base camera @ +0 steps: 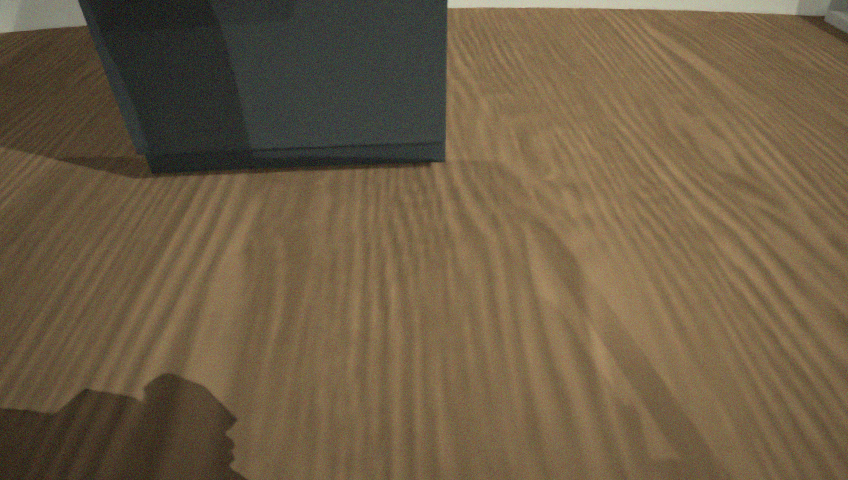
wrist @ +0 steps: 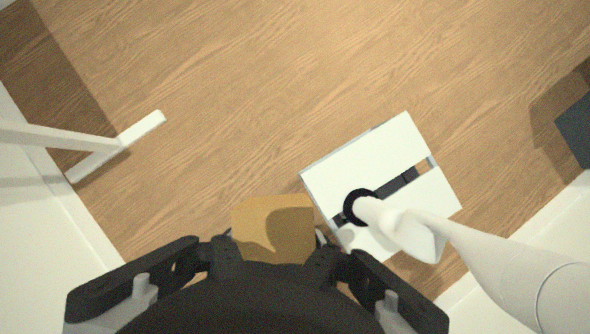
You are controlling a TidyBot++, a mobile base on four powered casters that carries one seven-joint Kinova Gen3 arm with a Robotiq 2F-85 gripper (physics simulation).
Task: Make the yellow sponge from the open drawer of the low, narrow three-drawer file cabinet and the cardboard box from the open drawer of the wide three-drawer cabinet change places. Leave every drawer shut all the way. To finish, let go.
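My gripper (wrist: pixel 278 235) is shut on the cardboard box (wrist: pixel 274 226), a tan-orange block held between the fingertips at the lower middle of the wrist view. It is above the floor, beside my white base in that view. A dark blue-grey cabinet (base camera: pixel 339 83) stands upright at the upper left of the base view; its top is cut off, and I cannot tell which of the two cabinets it is. A dark corner of furniture (wrist: pixel 577 127) shows at the right edge of the wrist view. The yellow sponge does not show, and no open drawer shows in either view.
My white mobile base (wrist: pixel 367 160) and arm (wrist: pixel 500 270) fill the right middle of the wrist view. A white furniture leg with a long foot (wrist: pixel 142 131) stands at the left, near a white wall (wrist: pixel 35 220). Another wall runs along the lower right. Wood floor (base camera: pixel 476 297) lies before the cabinet.
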